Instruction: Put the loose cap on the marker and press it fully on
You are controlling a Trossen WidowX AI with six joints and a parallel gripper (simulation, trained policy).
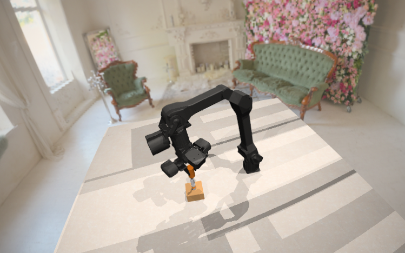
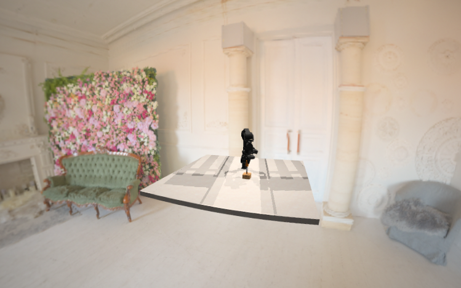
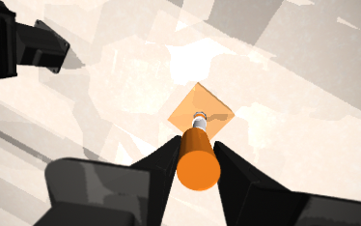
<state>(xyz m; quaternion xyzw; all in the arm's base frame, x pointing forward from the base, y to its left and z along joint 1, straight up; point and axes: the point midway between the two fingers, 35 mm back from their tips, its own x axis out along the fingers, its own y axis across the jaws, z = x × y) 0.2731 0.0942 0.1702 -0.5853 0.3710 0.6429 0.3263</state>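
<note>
Now: the holder block 120 mm below my gripper tip, 10 mm to the right of it and 10 mm ahead of it. The rest, counted from my gripper tip: orange cap 10 mm to the right.
</note>
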